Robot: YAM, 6 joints.
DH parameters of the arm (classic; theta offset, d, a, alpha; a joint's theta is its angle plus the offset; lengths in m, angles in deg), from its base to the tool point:
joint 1: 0 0.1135 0.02 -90
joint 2: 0 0 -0.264 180
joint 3: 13.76 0 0.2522 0
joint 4: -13.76 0 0.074 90
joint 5: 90 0 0 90
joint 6: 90 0.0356 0 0
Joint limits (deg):
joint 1: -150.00..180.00
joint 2: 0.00..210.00
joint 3: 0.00..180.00
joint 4: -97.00..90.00
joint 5: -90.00..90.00
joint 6: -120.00..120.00
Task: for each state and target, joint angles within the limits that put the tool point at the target. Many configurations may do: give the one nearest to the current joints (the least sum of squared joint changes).
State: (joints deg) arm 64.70 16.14 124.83 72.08 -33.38 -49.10
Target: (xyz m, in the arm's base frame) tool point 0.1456 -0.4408 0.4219
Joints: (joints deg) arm 110.46 18.91 126.03 69.40 -29.73 -49.10
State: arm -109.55 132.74 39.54 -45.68 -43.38 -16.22
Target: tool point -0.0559 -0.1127 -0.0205
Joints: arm -126.52 140.36 34.11 -44.05 -38.46 -16.22
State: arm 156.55 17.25 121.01 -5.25 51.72 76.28
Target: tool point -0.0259 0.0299 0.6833
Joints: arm 165.66 65.37 124.97 0.66 39.31 76.28
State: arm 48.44 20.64 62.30 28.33 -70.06 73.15
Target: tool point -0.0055 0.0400 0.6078
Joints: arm 46.88 50.09 90.95 30.67 -61.73 73.15
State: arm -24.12 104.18 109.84 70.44 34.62 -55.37
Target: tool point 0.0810 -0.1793 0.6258
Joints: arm -58.91 87.72 110.20 77.54 40.73 -55.37
